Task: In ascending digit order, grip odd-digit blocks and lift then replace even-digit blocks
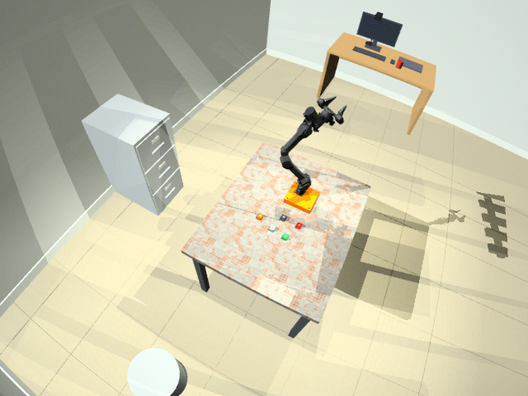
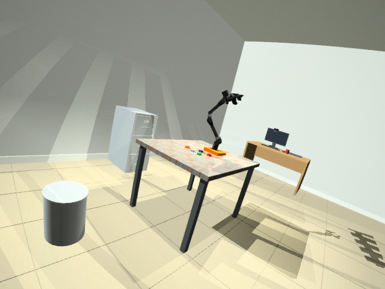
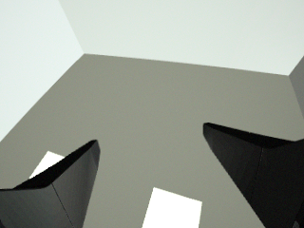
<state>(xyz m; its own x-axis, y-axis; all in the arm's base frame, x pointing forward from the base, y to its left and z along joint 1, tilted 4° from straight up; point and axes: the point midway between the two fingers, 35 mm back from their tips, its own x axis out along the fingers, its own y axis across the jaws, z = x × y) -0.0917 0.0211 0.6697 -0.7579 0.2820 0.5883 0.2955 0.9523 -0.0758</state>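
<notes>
The orange block lies 490 mm ahead of my gripper tip, 140 mm to the right of it and 700 mm below it. The rest, counted from my gripper tip: green block 510 mm ahead, 80 mm to the left, 700 mm below; then black block 400 mm ahead, 10 mm to the right, 700 mm below; then red block 390 mm ahead, 100 mm to the left, 700 mm below.
</notes>
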